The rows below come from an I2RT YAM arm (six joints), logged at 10 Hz.
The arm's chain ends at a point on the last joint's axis. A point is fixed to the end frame.
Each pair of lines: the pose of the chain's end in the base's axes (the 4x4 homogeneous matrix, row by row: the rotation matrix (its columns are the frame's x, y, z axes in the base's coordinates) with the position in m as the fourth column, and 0 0 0 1 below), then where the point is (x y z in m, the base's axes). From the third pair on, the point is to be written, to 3 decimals.
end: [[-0.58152 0.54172 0.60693 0.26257], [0.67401 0.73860 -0.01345 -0.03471], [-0.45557 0.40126 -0.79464 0.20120], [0 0 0 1]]
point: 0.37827 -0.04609 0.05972
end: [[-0.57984 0.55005 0.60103 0.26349], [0.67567 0.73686 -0.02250 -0.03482], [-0.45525 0.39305 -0.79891 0.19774], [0 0 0 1]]
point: 0.37807 -0.04787 0.05550
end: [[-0.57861 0.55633 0.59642 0.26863], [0.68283 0.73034 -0.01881 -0.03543], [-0.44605 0.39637 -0.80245 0.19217], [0 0 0 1]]
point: 0.382 -0.048 0.049
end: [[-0.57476 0.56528 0.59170 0.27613], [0.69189 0.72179 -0.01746 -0.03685], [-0.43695 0.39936 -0.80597 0.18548], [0 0 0 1]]
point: 0.389 -0.049 0.042
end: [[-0.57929 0.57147 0.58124 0.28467], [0.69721 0.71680 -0.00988 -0.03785], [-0.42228 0.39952 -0.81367 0.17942], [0 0 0 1]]
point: 0.396 -0.049 0.034
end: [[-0.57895 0.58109 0.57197 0.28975], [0.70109 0.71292 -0.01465 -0.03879], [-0.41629 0.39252 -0.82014 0.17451], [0 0 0 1]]
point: 0.399 -0.051 0.028
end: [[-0.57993 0.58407 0.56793 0.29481], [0.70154 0.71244 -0.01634 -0.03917], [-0.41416 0.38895 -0.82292 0.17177], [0 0 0 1]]
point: 0.403 -0.051 0.025
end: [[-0.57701 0.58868 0.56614 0.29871], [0.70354 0.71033 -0.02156 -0.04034], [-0.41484 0.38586 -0.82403 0.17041], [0 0 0 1]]
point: 0.407 -0.053 0.023
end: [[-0.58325 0.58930 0.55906 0.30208], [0.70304 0.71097 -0.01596 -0.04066], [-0.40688 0.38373 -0.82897 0.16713], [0 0 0 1]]
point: 0.409 -0.053 0.019
